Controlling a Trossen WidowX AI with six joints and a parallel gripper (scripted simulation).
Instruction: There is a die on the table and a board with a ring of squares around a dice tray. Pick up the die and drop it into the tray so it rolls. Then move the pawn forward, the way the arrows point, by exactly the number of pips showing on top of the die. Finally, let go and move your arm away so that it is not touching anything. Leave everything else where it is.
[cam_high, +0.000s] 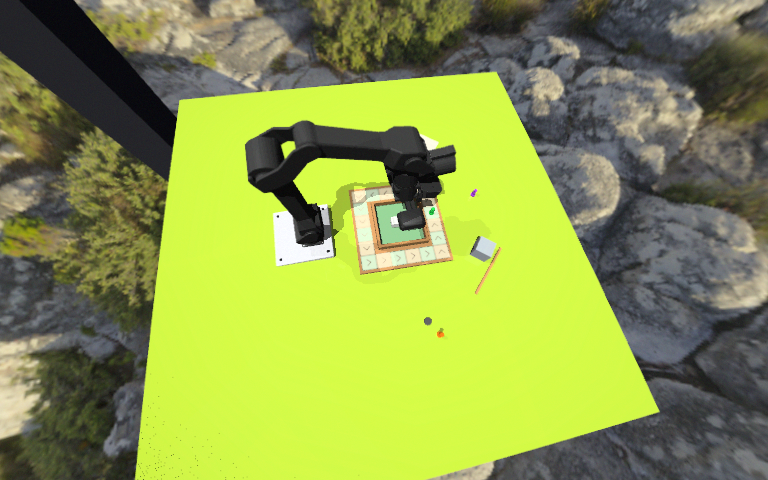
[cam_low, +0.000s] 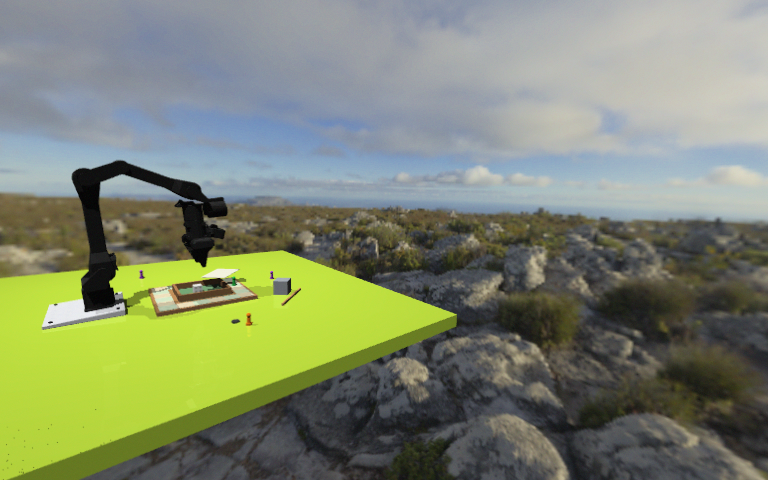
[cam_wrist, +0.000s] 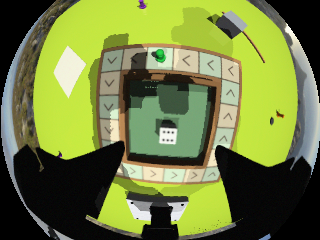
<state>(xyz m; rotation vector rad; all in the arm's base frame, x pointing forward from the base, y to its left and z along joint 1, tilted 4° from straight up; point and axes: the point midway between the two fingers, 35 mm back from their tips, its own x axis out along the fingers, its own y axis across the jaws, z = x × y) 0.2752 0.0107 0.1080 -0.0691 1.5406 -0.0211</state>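
Right now my gripper tip is 11 cm short of the green pawn, 8 cm above it and 2 cm to the right of it. The rest, counted from my gripper tip: white die (8 cm below, 1 cm behind); dark disc (30 cm to the right, 11 cm below, 2 cm ahead); green dice tray (10 cm below).
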